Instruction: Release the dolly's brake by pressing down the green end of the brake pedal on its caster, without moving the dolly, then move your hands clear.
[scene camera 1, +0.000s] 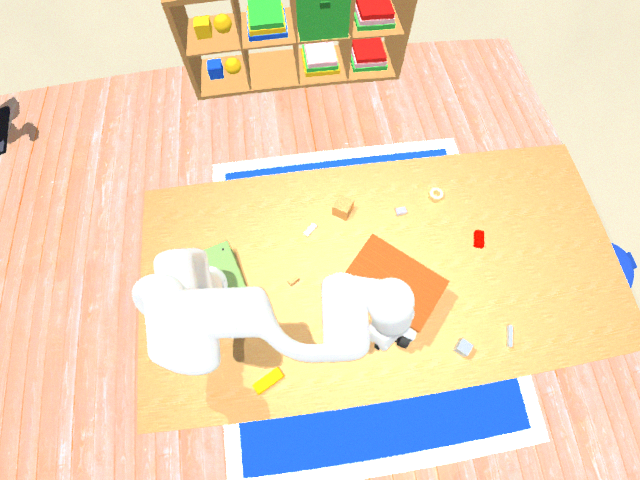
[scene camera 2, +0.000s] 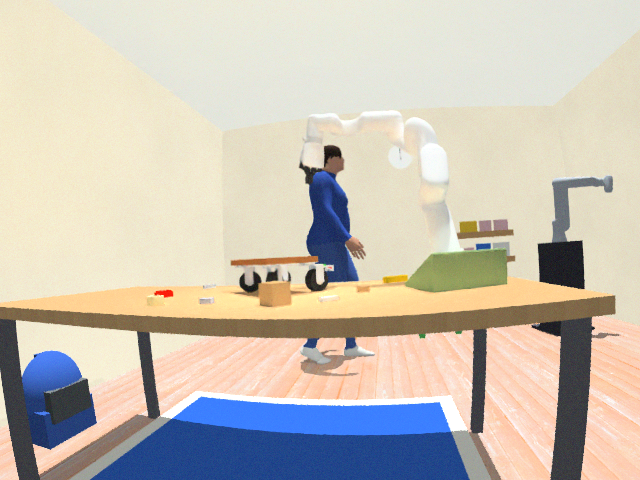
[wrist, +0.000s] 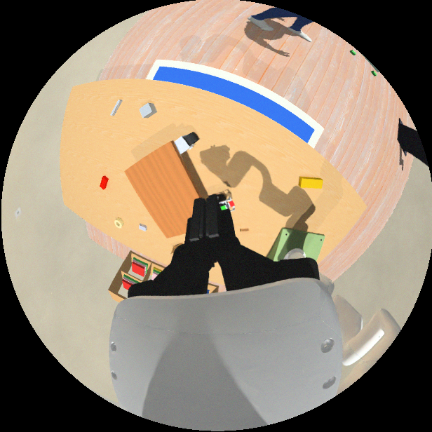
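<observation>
The dolly has an orange-brown board (scene camera 1: 431, 281) (scene camera 2: 273, 260) (wrist: 162, 190) on white casters with black wheels and stands on the table. The brake pedal (scene camera 2: 329, 267) (wrist: 227, 205) sticks out from one caster. Its green end (wrist: 223, 207) is nearer the board and its red end (wrist: 231, 204) is farther out. The arm hides the pedal in scene camera 1. My gripper (scene camera 2: 309, 180) (wrist: 210, 210) is shut and empty, pointing down high above the dolly. In the wrist view its fingertips appear between the board and the pedal, and a finger partly covers the pedal caster.
A tan block (scene camera 1: 342, 208) (scene camera 2: 275, 293), a yellow block (scene camera 1: 268, 380) (wrist: 311, 182), a grey block (scene camera 1: 464, 347) (wrist: 147, 110) and a red piece (scene camera 1: 479, 239) (wrist: 104, 182) lie around the dolly. A person in blue (scene camera 2: 326, 206) is beyond the table.
</observation>
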